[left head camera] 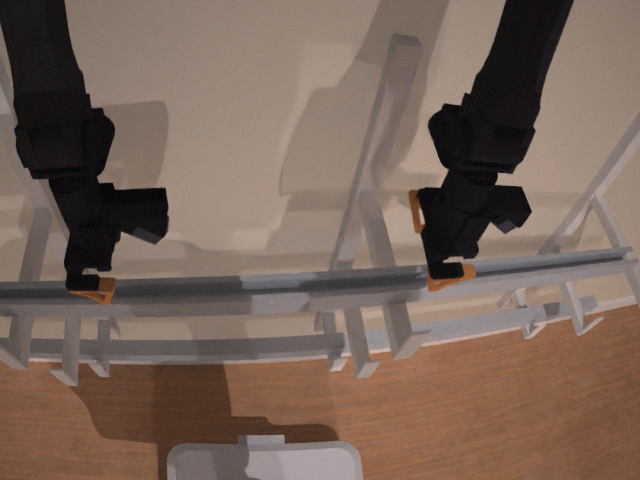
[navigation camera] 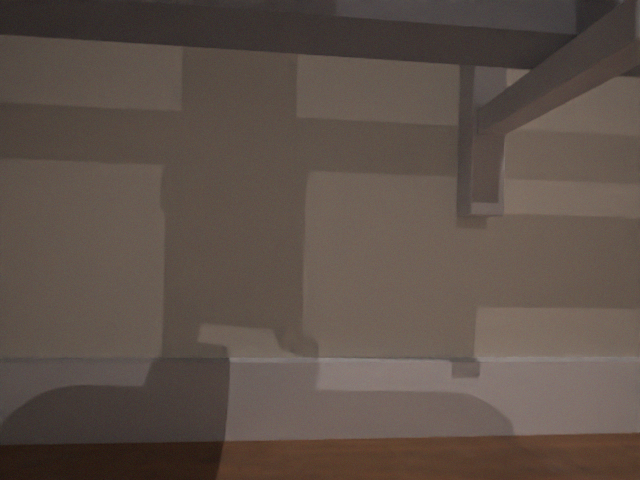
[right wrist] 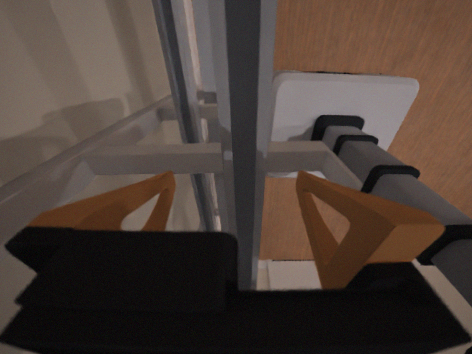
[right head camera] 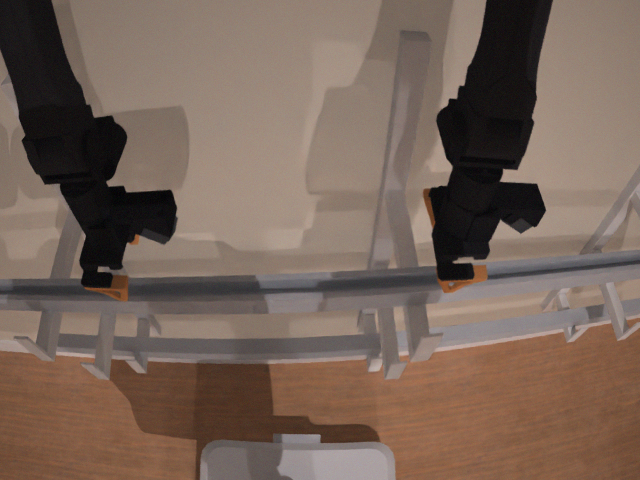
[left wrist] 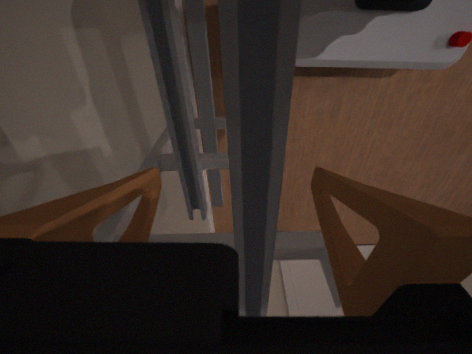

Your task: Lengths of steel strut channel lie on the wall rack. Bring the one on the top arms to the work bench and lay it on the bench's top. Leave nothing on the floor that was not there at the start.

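Places are measured from the left arm's base along level axes (x right, y down, z ahead), in metres.
Pixels of known places: left gripper, between the fingertips: [left head camera: 109,272] [right head camera: 128,271] [left wrist: 236,175]; right gripper, between the fingertips: [left head camera: 426,260] [right wrist: 235,177] [right head camera: 443,261].
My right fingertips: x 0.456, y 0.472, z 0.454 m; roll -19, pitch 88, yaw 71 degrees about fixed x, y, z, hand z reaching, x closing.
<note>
Behind a point stands the place of what it marks.
The top steel strut channel [left head camera: 206,305] @(x 0.146, y 0.513, z 0.411 m) [right head camera: 222,303] @(x 0.147, y 0.512, z 0.411 m) [left wrist: 257,125] @(x 0.008, y 0.544, z 0.422 m) [right wrist: 245,100] @(x 0.497, y 0.544, z 0.446 m) lies lengthwise on the top arms of the wall rack [left head camera: 379,118] @(x 0.399, y 0.376, z 0.647 m) [right head camera: 410,93] @(x 0.414, y 0.329, z 0.648 m). My left gripper [left head camera: 111,271] @(x 0.003, y 0.477, z 0.440 m) [right head camera: 126,266] @(x 0.003, y 0.477, z 0.440 m) [left wrist: 236,175] @(x 0.003, y 0.477, z 0.440 m) is open over the strut's left part. My right gripper [left head camera: 449,260] [right head camera: 462,258] @(x 0.456, y 0.472, z 0.454 m) [right wrist: 235,177] @(x 0.456, y 0.472, z 0.454 m) is open over it farther right, just past the middle rack upright. In both wrist views the strut runs between the spread orange fingers; how deep it sits between them is unclear. The work bench does not show.
Lower struts [left head camera: 180,347] [right head camera: 206,346] [left wrist: 177,110] [right wrist: 180,85] lie on lower rack arms, nearer the wall. Rack arms with upturned ends stick out below the top strut. My pale base [left head camera: 305,462] @(x 0.334, y 1.150, z 0.261 m) [right head camera: 336,462] @(x 0.329, y 1.150, z 0.261 m) [left wrist: 360,47] @(x 0.024, y 1.150, z 0.047 m) [right wrist: 300,105] @(x 0.366, y 1.150, z 0.189 m) stands near the rack. A rack arm [navigation camera: 558,77] @(x 0.405, y 1.049, z 0.546 m) crosses the navigation view's upper right.
</note>
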